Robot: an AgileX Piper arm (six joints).
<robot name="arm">
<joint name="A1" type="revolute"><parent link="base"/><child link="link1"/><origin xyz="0.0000 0.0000 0.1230" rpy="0.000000 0.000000 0.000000"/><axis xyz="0 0 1"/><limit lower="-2.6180" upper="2.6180"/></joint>
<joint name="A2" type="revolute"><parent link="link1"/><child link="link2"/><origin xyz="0.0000 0.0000 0.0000" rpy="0.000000 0.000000 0.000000"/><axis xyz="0 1 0"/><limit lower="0.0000" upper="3.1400"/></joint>
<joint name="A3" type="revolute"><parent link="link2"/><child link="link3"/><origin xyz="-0.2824 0.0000 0.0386" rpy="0.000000 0.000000 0.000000"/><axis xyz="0 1 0"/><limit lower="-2.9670" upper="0.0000"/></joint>
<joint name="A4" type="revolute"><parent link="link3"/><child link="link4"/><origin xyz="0.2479 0.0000 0.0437" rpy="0.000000 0.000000 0.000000"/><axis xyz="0.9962 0 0.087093"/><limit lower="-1.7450" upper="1.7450"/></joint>
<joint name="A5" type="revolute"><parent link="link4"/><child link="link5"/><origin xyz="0.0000 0.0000 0.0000" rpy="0.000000 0.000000 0.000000"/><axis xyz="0 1 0"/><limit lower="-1.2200" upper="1.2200"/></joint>
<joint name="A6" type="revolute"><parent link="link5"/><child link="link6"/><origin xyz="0.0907 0.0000 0.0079" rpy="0.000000 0.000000 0.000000"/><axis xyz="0.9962 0 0.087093"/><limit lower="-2.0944" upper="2.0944"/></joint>
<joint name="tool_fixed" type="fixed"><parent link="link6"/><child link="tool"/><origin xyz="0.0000 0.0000 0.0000" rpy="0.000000 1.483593 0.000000"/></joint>
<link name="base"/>
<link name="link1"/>
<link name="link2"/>
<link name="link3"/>
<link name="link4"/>
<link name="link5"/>
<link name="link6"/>
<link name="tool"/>
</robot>
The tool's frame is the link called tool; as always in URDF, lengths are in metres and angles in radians.
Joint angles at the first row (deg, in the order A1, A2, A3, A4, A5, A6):
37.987 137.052 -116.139 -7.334 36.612 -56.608
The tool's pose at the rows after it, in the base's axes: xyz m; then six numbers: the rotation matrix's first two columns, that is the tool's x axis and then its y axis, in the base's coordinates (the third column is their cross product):
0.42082, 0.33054, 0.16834, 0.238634, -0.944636, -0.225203, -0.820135, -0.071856, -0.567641
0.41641, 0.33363, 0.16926, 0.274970, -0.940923, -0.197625, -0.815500, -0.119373, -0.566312
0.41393, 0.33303, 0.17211, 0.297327, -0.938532, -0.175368, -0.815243, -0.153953, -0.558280
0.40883, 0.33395, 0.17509, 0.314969, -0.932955, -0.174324, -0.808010, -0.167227, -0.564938
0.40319, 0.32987, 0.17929, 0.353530, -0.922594, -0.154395, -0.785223, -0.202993, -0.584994
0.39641, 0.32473, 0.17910, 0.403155, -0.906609, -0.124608, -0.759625, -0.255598, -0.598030
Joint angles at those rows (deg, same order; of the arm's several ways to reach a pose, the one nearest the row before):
38.904 136.937 -116.138 -7.391 37.013 -56.666
39.476 136.708 -116.083 -7.390 37.988 -58.844
39.591 136.249 -116.081 -7.104 39.477 -60.791
39.992 135.048 -114.366 -6.990 38.505 -61.421
40.050 132.754 -110.752 -7.391 36.210 -63.484
40.050 130.577 -106.512 -7.392 33.689 -66.748

